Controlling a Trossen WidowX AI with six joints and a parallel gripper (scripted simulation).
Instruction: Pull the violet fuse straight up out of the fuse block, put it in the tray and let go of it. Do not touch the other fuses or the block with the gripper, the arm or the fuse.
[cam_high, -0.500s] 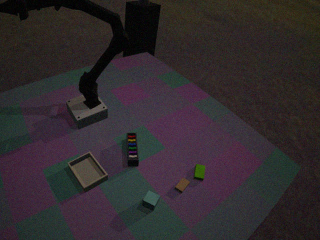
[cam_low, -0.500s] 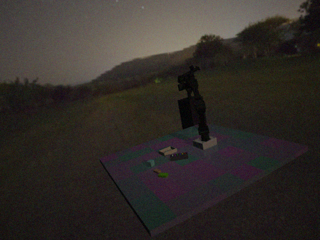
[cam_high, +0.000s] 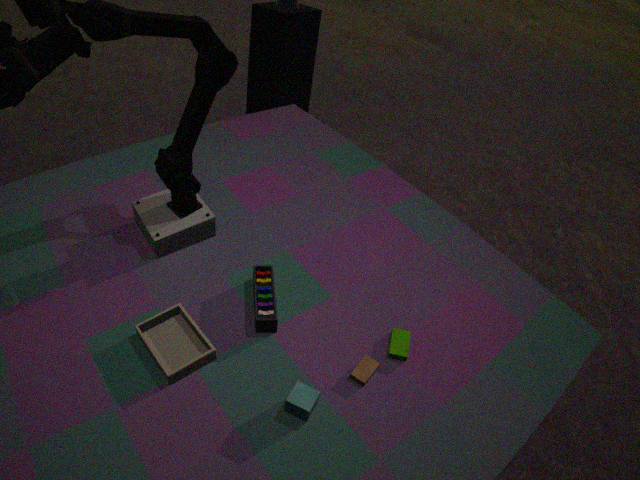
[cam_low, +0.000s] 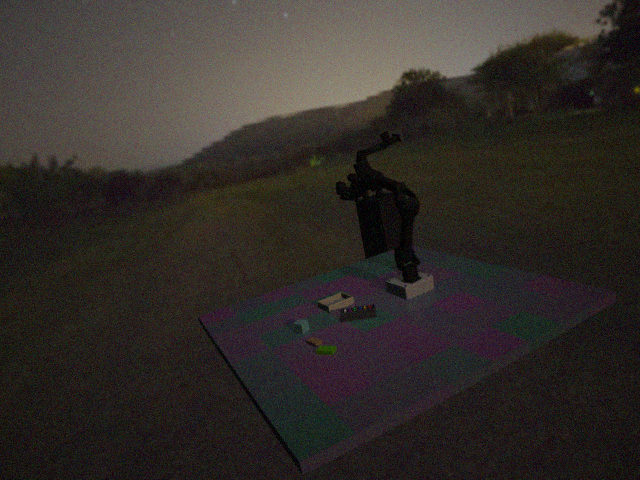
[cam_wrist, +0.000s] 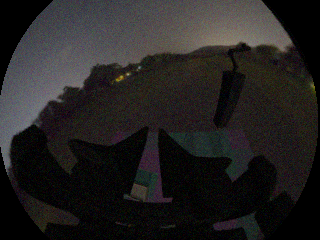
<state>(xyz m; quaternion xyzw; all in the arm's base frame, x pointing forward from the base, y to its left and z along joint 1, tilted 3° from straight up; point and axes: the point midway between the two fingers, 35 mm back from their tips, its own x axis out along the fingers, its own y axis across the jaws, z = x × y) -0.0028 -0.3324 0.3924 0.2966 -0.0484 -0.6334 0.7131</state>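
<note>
The violet fuse is 31 cm ahead of my gripper tip, 34 cm to the left of it and 40 cm below it. Also, from my gripper tip: cyan cube: 50 cm ahead, 25 cm to the left, 41 cm below; then grey tray: 26 cm ahead, 16 cm to the left, 42 cm below.
</note>
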